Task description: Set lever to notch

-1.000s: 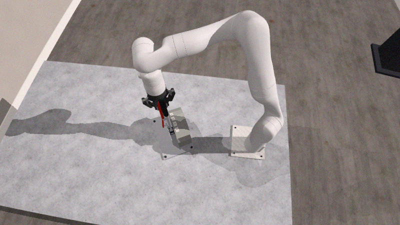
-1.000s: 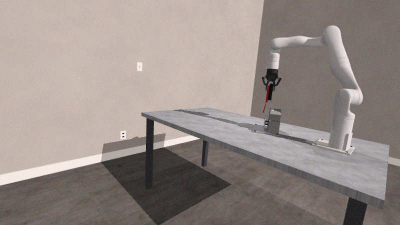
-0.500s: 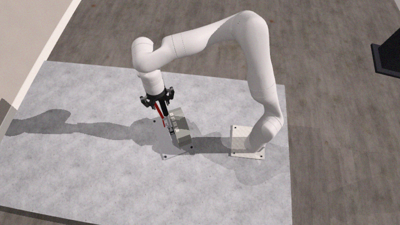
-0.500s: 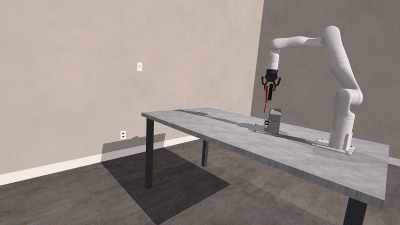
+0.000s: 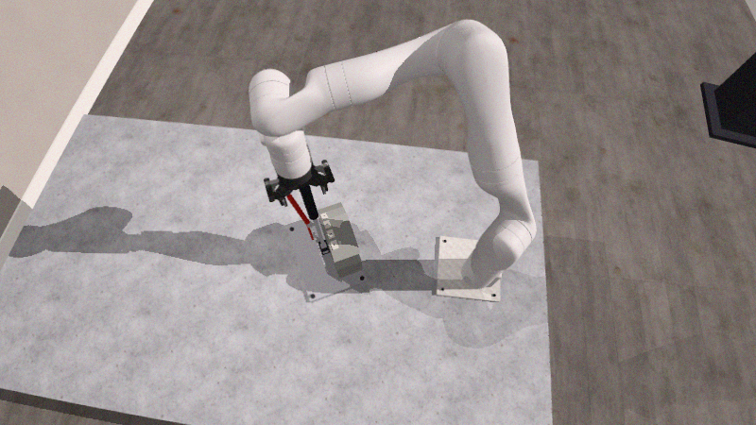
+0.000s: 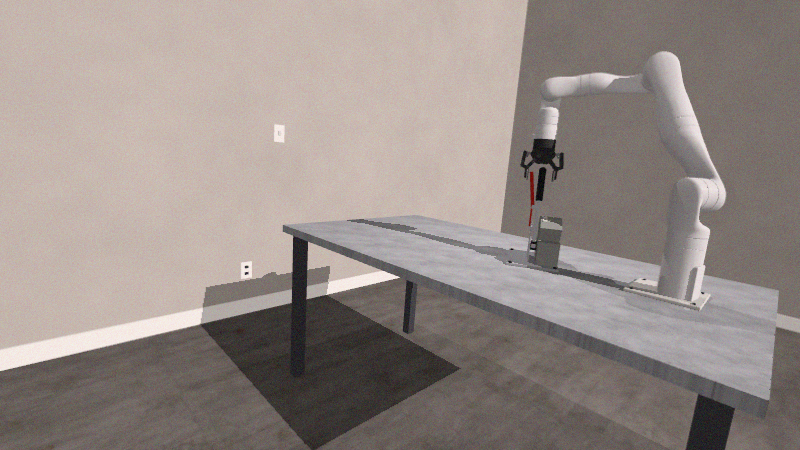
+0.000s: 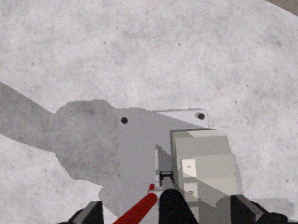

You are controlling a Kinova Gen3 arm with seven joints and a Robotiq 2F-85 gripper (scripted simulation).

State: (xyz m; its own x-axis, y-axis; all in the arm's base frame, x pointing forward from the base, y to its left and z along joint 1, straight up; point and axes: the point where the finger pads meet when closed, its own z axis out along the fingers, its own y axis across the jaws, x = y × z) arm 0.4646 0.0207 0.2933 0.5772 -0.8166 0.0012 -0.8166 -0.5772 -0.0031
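The red bar is 10 cm below my hand and 3 cm to the left of it.
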